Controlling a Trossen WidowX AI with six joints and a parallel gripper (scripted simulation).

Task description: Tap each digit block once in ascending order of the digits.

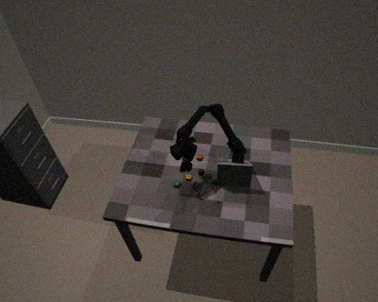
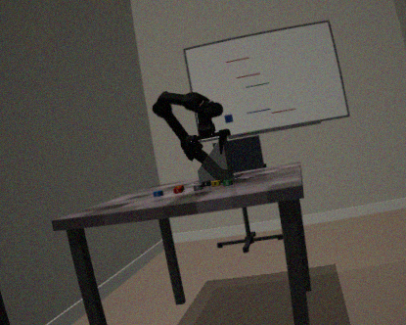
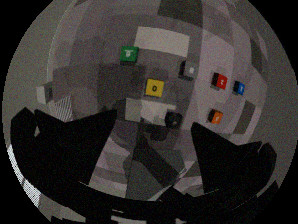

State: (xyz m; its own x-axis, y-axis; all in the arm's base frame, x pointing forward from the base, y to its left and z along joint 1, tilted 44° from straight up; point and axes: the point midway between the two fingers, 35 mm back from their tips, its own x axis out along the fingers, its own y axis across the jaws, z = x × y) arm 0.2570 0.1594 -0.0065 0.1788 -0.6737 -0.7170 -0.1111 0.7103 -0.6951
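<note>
Now: the yellow block 120 mm below my gripper tip and 10 mm ahead of it. The rest, counted from my gripper tip: green block (120 mm below, 70 mm to the left, 70 mm ahead); grey block (120 mm below, 70 mm ahead, 60 mm to the right); red block (140 mm to the right, 120 mm below, 80 mm ahead).
</note>
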